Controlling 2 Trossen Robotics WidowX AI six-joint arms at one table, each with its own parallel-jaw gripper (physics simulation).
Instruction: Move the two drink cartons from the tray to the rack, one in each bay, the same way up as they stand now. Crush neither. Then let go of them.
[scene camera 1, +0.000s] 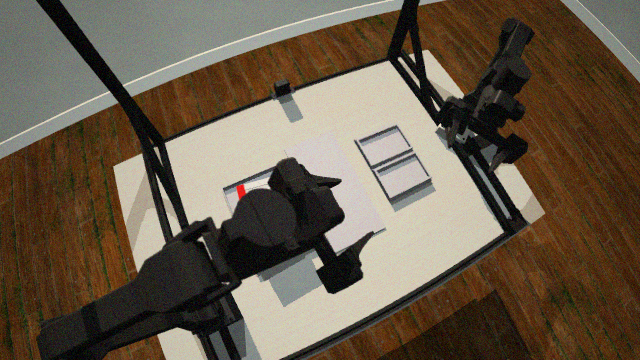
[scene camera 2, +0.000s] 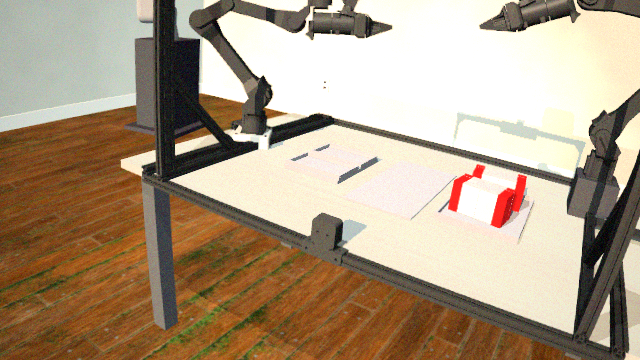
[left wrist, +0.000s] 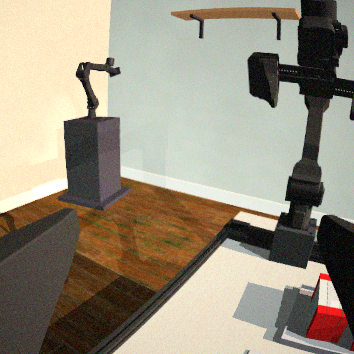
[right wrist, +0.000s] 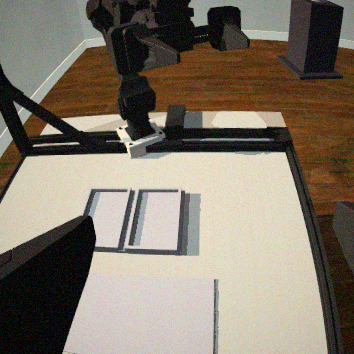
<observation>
The left gripper (scene camera 1: 470, 160) is open and holds nothing. The right gripper (scene camera 1: 356, 206) is open, holding nothing. Further things: a pale grey mat (scene camera 1: 322, 155) and a grey tray (scene camera 2: 510, 232).
The left gripper shows as well in the left wrist view (left wrist: 203, 225) and in the right wrist view (right wrist: 215, 49). The right gripper shows as well in the left wrist view (left wrist: 312, 109) and in the right wrist view (right wrist: 218, 222). The pale grey mat also shows in scene camera 2 (scene camera 2: 403, 190) and in the right wrist view (right wrist: 112, 306).
</observation>
